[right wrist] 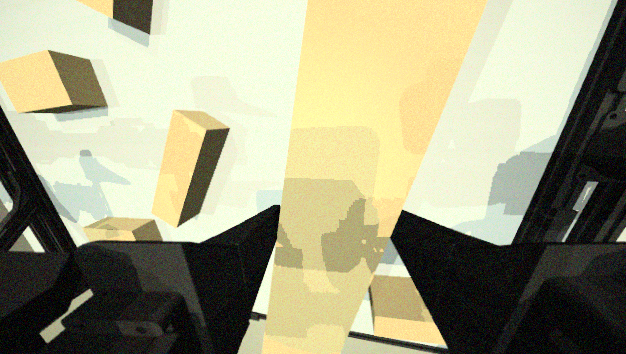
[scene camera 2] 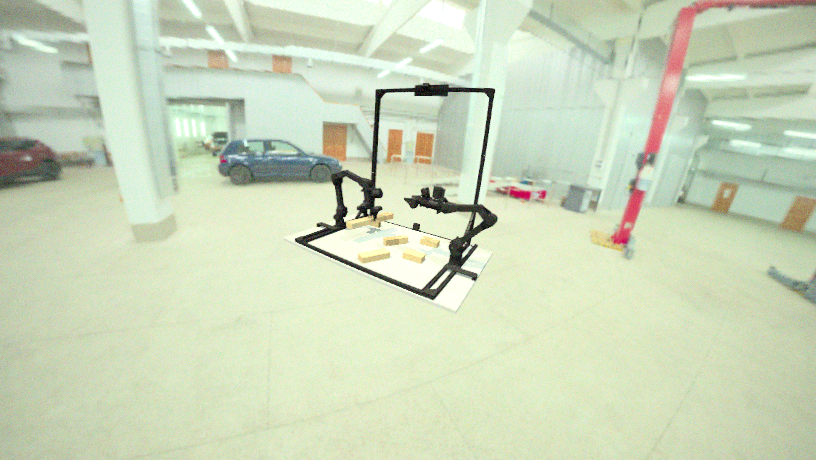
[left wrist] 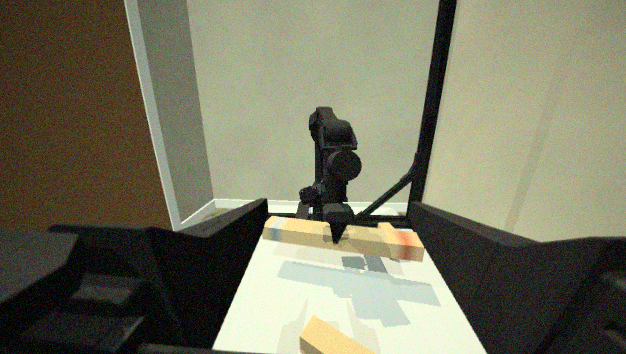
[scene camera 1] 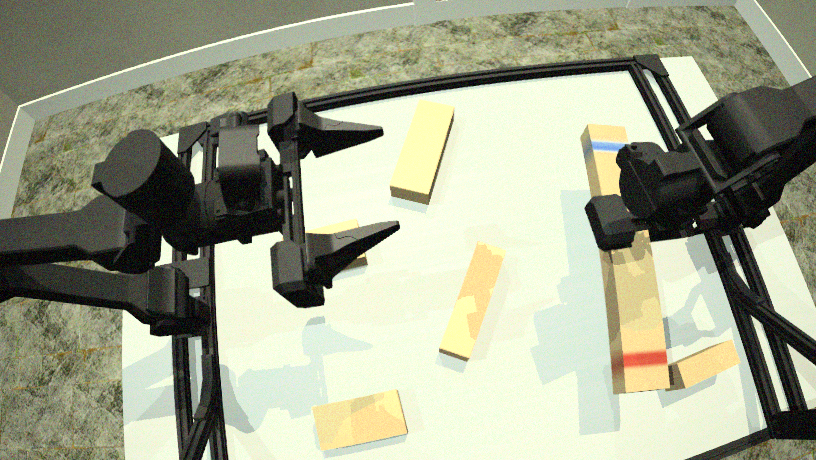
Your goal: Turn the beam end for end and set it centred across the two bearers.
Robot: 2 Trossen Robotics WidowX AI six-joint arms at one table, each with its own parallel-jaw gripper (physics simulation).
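Places are measured from the left arm's base along level axes (x back, y right, z up), in millimetres.
Pixels of known places: left gripper, between the fingertips: (scene camera 2: 407,197) (left wrist: 338,206) (scene camera 1: 391,174); right gripper, between the fingertips: (right wrist: 331,211) (scene camera 2: 370,220) (left wrist: 334,236) (scene camera 1: 623,243); left arm's base, origin of its link: (scene camera 2: 455,263) (scene camera 1: 191,317); right arm's base, origin of its link: (scene camera 2: 339,225) (left wrist: 319,218) (scene camera 1: 721,218).
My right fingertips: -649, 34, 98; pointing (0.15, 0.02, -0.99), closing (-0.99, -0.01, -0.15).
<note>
For each thing: its top centre in the pictures, then the offset to it from my right fingertips, as dx, dy, dz.
- long wooden beam, centre of its top: (right wrist: 327,242) (scene camera 1: 630,243) (left wrist: 337,229) (scene camera 2: 371,217) +1, +9, +20
- small block, centre of its top: (scene camera 1: 709,363) (right wrist: 418,331) (left wrist: 390,231) -112, +192, -55
The long wooden beam (scene camera 1: 637,302) (scene camera 2: 360,222) (left wrist: 300,234) (right wrist: 375,100) is held above the table, its shadow apart from it. In scene camera 1 its blue band is toward the top, its red band toward the bottom. My right gripper (scene camera 2: 374,217) (left wrist: 334,236) (right wrist: 331,211) is shut on it near mid-length, pointing down. My left gripper (scene camera 1: 389,178) (scene camera 2: 408,201) is open and empty, high on the other side. Wooden blocks (scene camera 1: 422,151) (scene camera 1: 473,300) (scene camera 1: 360,420) lie on the table; I cannot tell which are the two bearers.
Another block (scene camera 1: 354,227) lies partly hidden below my left gripper. A small block (scene camera 1: 705,365) (left wrist: 385,227) lies near the beam's red end. A black frame (scene camera 1: 474,78) edges the white table, with upright posts (scene camera 2: 484,148) at its far side in scene camera 2.
</note>
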